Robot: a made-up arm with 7 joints.
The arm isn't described. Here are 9 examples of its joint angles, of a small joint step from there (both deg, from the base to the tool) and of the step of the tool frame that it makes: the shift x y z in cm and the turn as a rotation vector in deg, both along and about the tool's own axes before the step.
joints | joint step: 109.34 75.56 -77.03 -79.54 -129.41 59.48 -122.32 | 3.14 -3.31 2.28 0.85 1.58 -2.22 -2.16
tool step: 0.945 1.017 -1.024 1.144 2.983 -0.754
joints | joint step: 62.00 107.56 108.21 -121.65 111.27 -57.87 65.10 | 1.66 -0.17 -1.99 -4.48 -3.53 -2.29 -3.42
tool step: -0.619 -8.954 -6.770 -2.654 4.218 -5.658
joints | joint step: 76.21 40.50 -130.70 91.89 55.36 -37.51 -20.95 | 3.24 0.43 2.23 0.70 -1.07 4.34 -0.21
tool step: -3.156 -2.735 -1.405 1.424 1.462 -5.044
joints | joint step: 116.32 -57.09 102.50 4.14 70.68 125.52 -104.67 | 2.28 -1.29 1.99 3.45 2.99 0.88 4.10
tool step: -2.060 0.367 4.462 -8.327 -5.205 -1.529
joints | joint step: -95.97 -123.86 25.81 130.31 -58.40 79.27 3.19 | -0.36 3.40 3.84 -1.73 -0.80 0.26 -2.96
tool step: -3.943 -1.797 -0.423 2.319 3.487 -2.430
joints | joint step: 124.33 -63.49 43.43 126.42 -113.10 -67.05 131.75 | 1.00 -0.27 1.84 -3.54 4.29 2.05 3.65
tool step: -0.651 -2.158 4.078 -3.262 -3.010 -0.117
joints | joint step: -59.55 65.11 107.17 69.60 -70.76 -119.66 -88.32 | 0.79 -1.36 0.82 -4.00 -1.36 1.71 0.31
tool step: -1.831 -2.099 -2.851 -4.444 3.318 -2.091
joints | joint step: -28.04 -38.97 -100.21 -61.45 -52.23 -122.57 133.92 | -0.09 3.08 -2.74 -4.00 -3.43 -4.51 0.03
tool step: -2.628 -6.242 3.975 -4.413 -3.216 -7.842
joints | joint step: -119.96 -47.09 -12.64 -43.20 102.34 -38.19 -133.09 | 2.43 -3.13 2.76 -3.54 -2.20 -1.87 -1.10
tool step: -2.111 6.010 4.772 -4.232 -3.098 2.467
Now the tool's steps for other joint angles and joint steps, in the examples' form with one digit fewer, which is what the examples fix.
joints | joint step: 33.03 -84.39 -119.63 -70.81 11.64 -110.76 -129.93 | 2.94 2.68 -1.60 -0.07 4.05 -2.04 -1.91
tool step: -7.52 -3.28 0.49 4.15 0.67 -3.13
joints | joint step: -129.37 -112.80 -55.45 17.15 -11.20 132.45 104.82 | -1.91 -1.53 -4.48 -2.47 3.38 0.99 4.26
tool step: -2.75 -0.58 -0.19 -6.39 -2.80 -3.36
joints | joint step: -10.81 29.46 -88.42 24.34 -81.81 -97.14 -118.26 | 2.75 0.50 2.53 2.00 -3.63 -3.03 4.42
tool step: -0.47 2.43 -3.14 -5.25 5.36 1.25
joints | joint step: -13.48 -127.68 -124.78 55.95 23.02 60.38 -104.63 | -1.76 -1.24 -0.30 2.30 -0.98 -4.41 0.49
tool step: 2.19 3.05 0.17 -4.32 0.88 5.09
